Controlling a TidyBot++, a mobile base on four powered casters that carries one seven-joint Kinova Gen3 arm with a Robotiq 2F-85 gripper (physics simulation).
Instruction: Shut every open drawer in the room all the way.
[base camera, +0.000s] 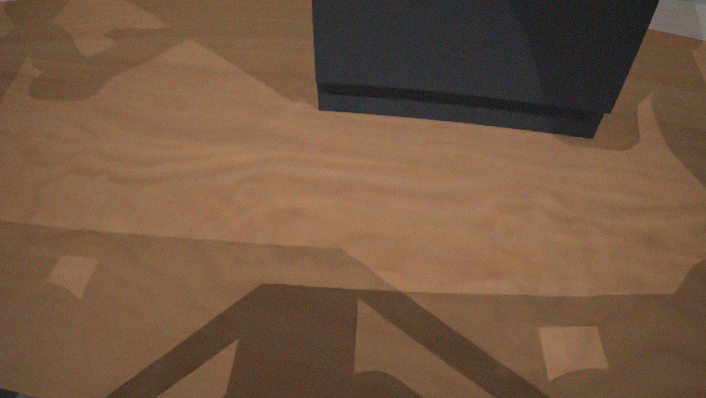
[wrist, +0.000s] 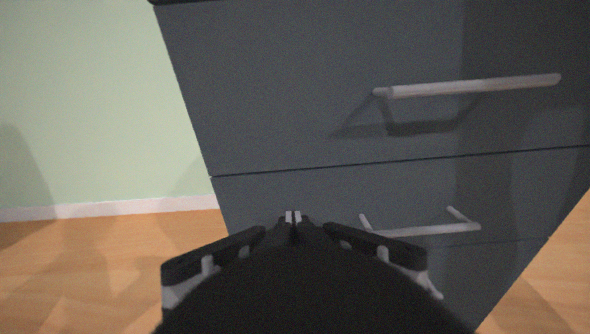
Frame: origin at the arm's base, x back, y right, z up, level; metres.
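Seen in the pictures: gripper, fingertip midpoint: (wrist: 293, 220).
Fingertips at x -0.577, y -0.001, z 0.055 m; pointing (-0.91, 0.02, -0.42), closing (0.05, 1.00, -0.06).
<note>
Offsets run from my fingertips to a thing's top centre. "spot": to the spot under its first point. Level surfaces: height alone.
A dark grey cabinet (base camera: 450, 50) stands ahead, its lower part showing in the base camera view. In the wrist view its upper drawer @(spot: dx -0.018, dy +0.017, dz +0.117 m) (wrist: 300, 90) has a light bar handle @(spot: dx +0.021, dy +0.126, dz +0.112 m) (wrist: 475, 86) and is shut. The drawer below it (wrist: 300, 195), with its own bar handle @(spot: dx +0.020, dy +0.132, dz -0.016 m) (wrist: 430, 230), is flush with the upper one, with a thin dark seam between them. My gripper (wrist: 293, 220) is shut and empty, its tips in front of the left part of the lower drawer. Whether the tips touch the front cannot be told. The gripper's body hides part of the cabinet's lower front.
A pale green wall (wrist: 100, 100) with a white skirting board (wrist: 125, 206) stands behind, left of the cabinet. The wooden floor @(dz -0.451 m) (base camera: 250, 190) (wrist: 100, 260) carries shadows, and it shows on both sides of the cabinet.
</note>
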